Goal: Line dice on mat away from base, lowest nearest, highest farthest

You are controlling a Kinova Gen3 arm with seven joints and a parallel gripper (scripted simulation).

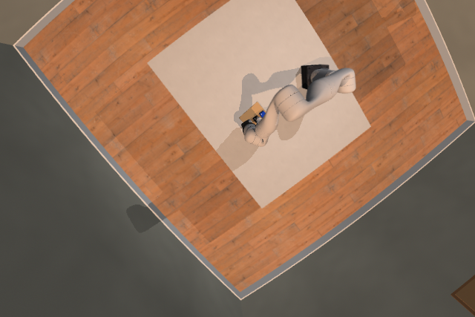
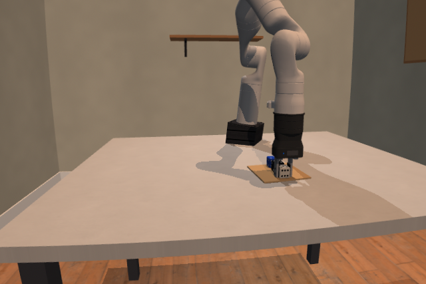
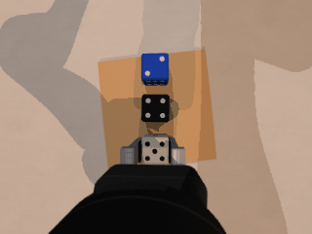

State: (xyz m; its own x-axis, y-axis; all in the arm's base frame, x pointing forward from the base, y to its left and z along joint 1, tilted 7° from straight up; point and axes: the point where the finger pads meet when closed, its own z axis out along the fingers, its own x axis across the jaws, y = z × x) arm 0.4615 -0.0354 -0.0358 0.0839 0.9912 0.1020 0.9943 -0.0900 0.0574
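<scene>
The white die lies right at my hand. Round my hand: mat 50 mm behind, 20 mm below; blue die 90 mm behind, 10 mm to the left.
</scene>
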